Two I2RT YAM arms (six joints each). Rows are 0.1 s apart.
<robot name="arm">
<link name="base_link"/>
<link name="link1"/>
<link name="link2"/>
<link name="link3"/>
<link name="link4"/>
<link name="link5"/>
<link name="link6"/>
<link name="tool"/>
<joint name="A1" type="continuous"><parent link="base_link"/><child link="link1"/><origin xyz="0.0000 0.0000 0.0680" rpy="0.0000 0.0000 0.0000"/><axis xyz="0 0 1"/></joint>
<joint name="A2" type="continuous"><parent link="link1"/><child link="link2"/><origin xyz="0.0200 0.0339 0.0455" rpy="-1.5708 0.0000 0.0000"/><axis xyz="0 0 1"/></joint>
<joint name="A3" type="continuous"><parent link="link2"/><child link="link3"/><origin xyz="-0.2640 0.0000 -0.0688" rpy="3.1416 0.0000 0.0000"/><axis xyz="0 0 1"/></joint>
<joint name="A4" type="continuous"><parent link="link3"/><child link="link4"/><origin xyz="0.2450 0.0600 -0.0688" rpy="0.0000 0.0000 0.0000"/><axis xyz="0 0 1"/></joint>
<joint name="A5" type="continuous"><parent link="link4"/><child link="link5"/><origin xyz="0.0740 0.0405 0.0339" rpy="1.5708 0.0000 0.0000"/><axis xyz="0 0 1"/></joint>
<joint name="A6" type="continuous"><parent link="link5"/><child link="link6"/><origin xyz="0.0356 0.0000 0.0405" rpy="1.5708 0.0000 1.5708"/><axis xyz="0 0 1"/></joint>
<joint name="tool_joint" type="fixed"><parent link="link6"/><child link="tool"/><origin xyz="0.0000 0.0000 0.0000" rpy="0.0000 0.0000 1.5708"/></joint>
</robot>
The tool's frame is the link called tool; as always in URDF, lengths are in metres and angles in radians. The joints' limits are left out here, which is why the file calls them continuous.
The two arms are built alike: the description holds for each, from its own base.
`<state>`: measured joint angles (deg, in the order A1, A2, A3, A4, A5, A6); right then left.
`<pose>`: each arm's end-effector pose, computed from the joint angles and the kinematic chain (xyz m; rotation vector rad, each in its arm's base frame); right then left.
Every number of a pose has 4 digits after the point. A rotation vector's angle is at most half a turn.
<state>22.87 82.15 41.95 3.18 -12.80 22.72 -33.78 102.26 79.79 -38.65 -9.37 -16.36</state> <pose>0.2702 0.1225 0.1973 -0.1305 2.2818 0.6766 0.3175 -0.2054 0.2377 0.3416 2.5944 -0.0913</pose>
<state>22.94 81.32 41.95 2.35 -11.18 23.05 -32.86 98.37 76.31 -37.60 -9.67 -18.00</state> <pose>0.2686 0.1212 0.1999 -0.1090 2.2805 0.6494 0.3083 -0.1920 0.2441 0.2762 2.5771 -0.1037</pose>
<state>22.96 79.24 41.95 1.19 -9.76 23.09 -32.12 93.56 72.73 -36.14 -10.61 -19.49</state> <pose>0.2648 0.1187 0.2079 -0.0956 2.2618 0.6275 0.2966 -0.1785 0.2546 0.2101 2.5347 -0.1156</pose>
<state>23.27 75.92 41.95 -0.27 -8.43 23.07 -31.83 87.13 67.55 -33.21 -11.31 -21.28</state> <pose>0.2577 0.1165 0.2210 -0.0907 2.2266 0.6144 0.2786 -0.1647 0.2649 0.1452 2.4690 -0.1531</pose>
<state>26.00 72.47 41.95 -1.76 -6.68 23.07 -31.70 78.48 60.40 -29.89 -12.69 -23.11</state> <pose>0.2449 0.1240 0.2341 -0.1266 2.1918 0.6187 0.2522 -0.1466 0.2724 0.0771 2.3882 -0.1865</pose>
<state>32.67 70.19 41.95 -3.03 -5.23 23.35 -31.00 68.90 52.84 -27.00 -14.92 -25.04</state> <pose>0.2241 0.1476 0.2420 -0.2338 2.1766 0.6665 0.2243 -0.1241 0.2757 -0.0110 2.2996 -0.2029</pose>
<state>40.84 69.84 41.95 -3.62 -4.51 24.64 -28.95 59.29 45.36 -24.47 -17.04 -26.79</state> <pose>0.2001 0.1767 0.2425 -0.3602 2.1848 0.7437 0.1994 -0.0984 0.2726 -0.1183 2.2112 -0.2066</pose>
